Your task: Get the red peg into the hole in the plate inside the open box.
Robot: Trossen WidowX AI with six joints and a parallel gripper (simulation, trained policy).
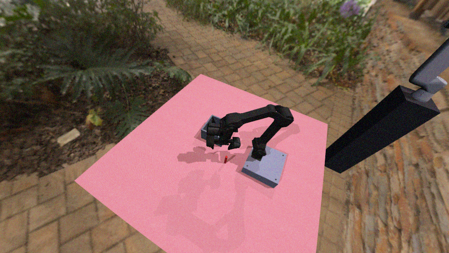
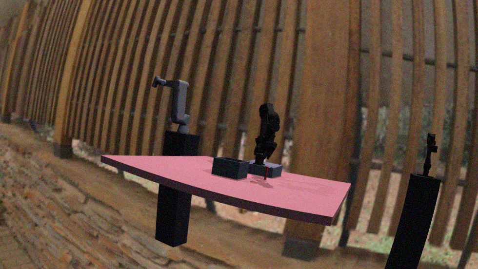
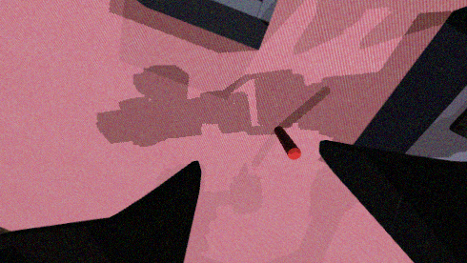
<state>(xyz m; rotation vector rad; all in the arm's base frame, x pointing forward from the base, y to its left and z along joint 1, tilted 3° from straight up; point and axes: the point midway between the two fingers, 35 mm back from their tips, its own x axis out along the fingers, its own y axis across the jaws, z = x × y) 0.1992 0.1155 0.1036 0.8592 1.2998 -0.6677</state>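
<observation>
Right now the red peg is 50 mm behind my gripper tip and 90 mm below it. From my gripper tip the other things lie so: grey box: 120 mm ahead, 160 mm to the right, 100 mm below; then light plate: 120 mm ahead, 160 mm to the right, 80 mm below.
</observation>
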